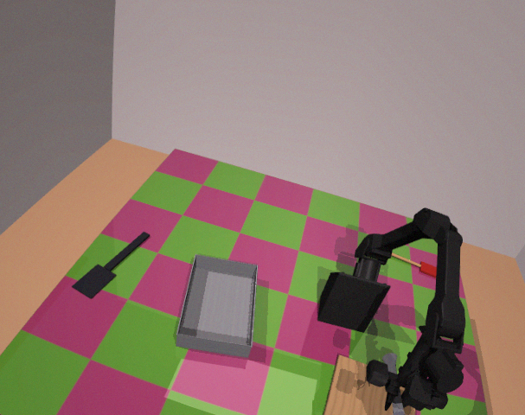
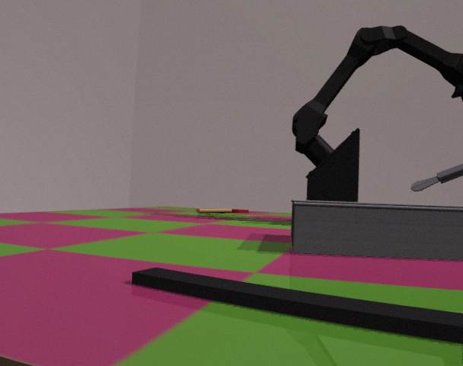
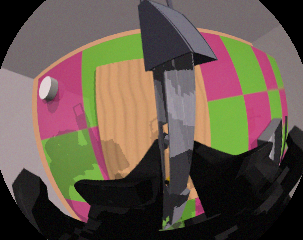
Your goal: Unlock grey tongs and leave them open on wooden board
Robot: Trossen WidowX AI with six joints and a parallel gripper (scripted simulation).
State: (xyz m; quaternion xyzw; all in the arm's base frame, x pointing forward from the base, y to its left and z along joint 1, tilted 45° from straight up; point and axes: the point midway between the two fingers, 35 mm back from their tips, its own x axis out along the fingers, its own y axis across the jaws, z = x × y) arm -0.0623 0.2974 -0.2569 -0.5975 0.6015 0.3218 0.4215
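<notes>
My gripper tip is now 13 cm above the wooden board and 3 cm to the left of it. The rest, counted from my gripper tip: red spatula 72 cm to the right, 20 cm behind, 13 cm below; black spatula 81 cm ahead, 32 cm to the right, 14 cm below; grey roasting tin 45 cm ahead, 28 cm to the right, 11 cm below.
</notes>
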